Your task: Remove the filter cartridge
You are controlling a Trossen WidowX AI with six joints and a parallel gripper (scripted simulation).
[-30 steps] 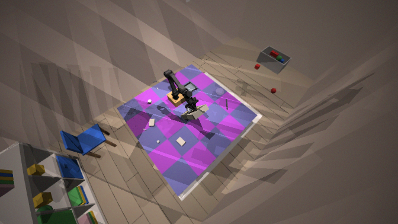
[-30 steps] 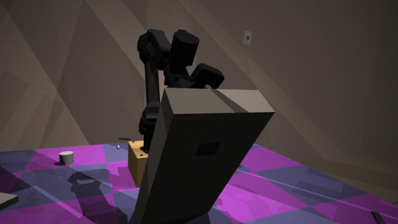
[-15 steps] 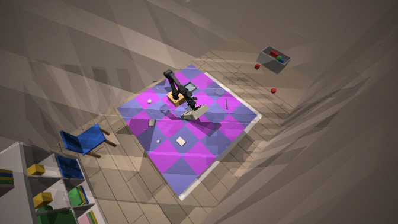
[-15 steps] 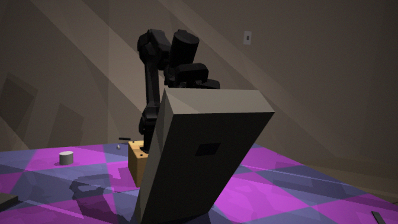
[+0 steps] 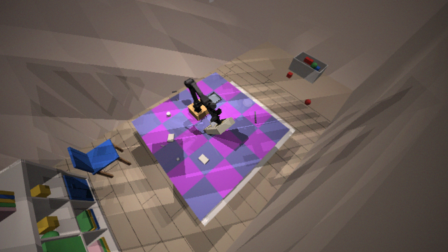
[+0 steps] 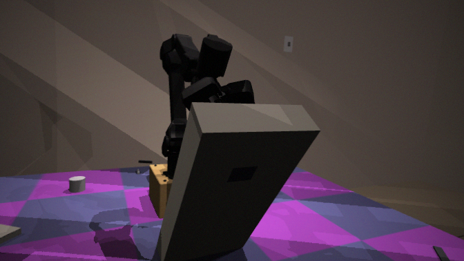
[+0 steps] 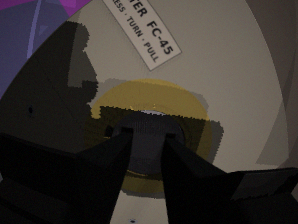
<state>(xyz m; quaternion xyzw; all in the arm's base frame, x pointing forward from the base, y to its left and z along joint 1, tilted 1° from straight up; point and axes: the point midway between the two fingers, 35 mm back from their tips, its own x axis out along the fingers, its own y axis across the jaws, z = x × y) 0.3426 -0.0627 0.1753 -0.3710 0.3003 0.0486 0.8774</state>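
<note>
Now: the tan service panel 4 cm behind my gripper tip, 1 cm to the left of it and 8 cm below it. Also, from my gripper tip: grey tray (39 cm behind, 36 cm to the left, 24 cm below); then round grey filter cartridge (1 cm ahead, 1 cm below).
</note>
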